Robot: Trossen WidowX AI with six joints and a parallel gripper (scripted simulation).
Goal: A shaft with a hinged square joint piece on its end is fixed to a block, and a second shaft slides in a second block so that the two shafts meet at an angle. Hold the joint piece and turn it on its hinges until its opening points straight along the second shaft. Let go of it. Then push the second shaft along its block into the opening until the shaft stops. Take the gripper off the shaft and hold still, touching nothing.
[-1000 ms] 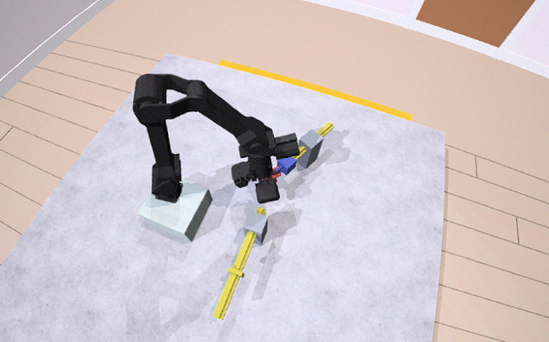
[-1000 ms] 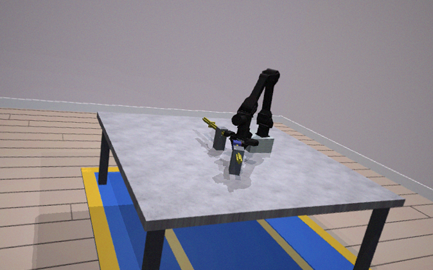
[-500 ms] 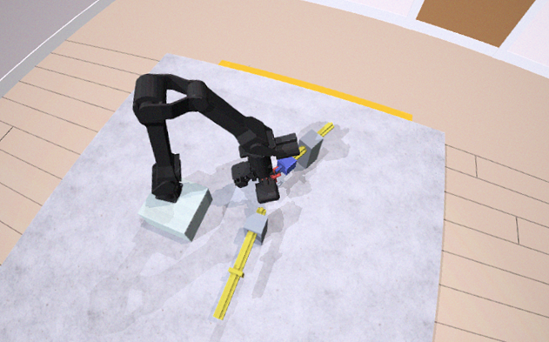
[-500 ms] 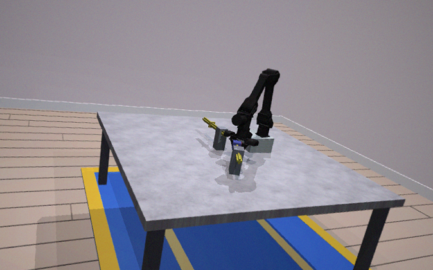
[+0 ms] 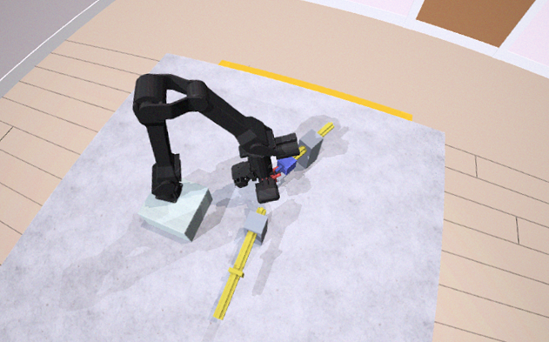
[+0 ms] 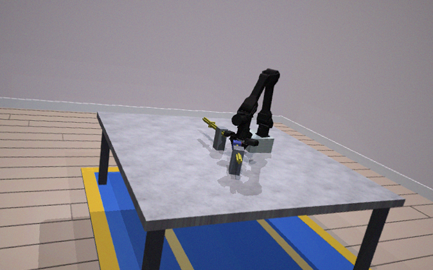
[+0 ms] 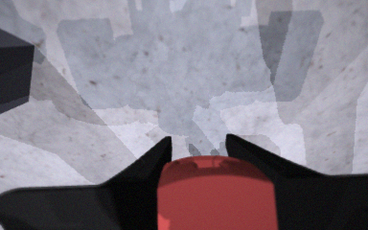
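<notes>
The red joint piece lies 50 mm above my gripper tip and 10 mm ahead of it.
</notes>
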